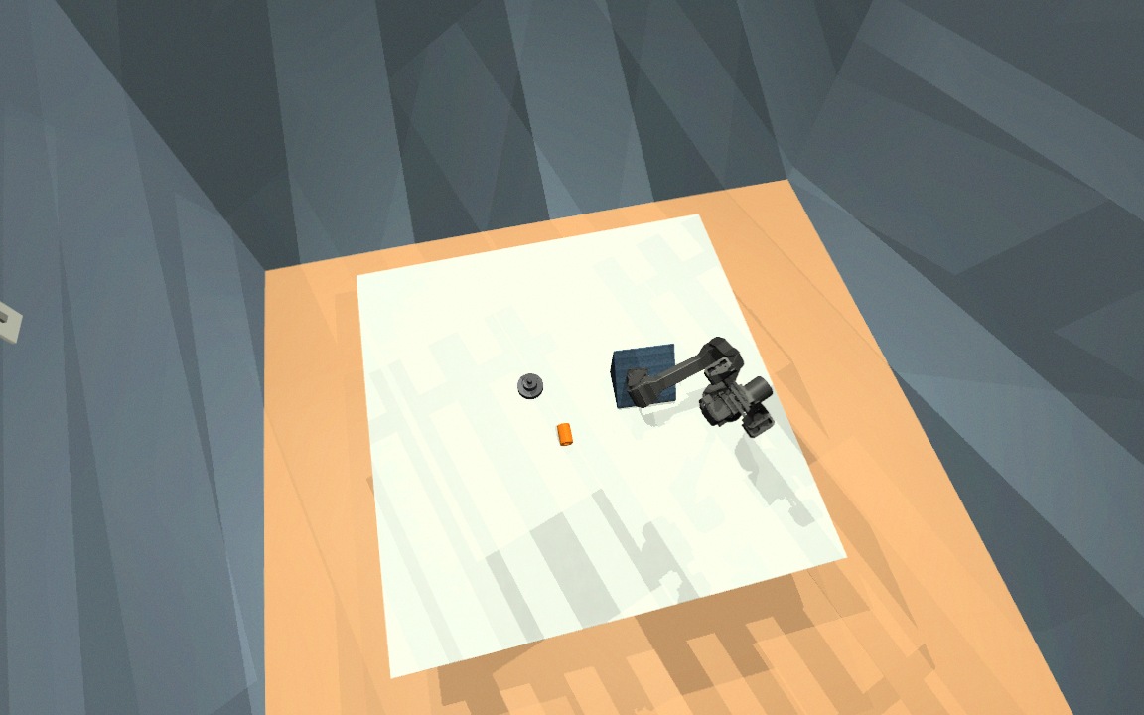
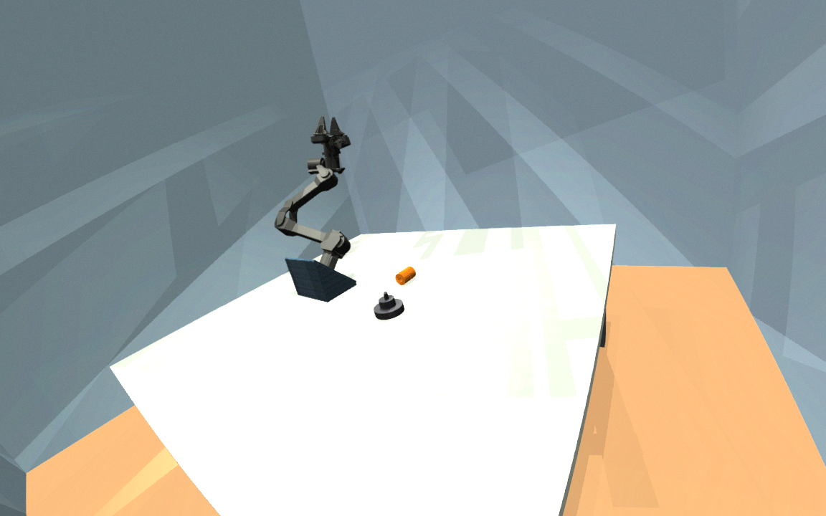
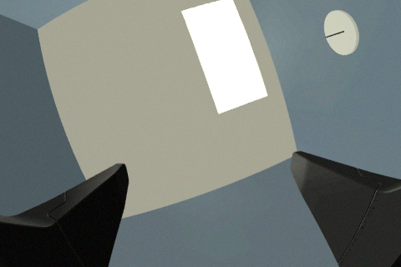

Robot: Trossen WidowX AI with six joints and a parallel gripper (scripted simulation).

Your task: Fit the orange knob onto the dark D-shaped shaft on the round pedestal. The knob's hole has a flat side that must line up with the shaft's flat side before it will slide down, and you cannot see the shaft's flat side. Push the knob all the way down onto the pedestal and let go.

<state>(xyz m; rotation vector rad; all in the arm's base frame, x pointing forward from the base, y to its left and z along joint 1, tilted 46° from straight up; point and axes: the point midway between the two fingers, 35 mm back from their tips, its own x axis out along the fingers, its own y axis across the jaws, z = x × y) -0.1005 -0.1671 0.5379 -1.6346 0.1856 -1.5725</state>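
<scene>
My gripper tip is 580 mm above the orange knob, 370 mm short of it and 130 mm to the left of it. From my gripper tip the other things lie so: round pedestal: 570 mm below, 460 mm ahead, 300 mm to the right.
</scene>
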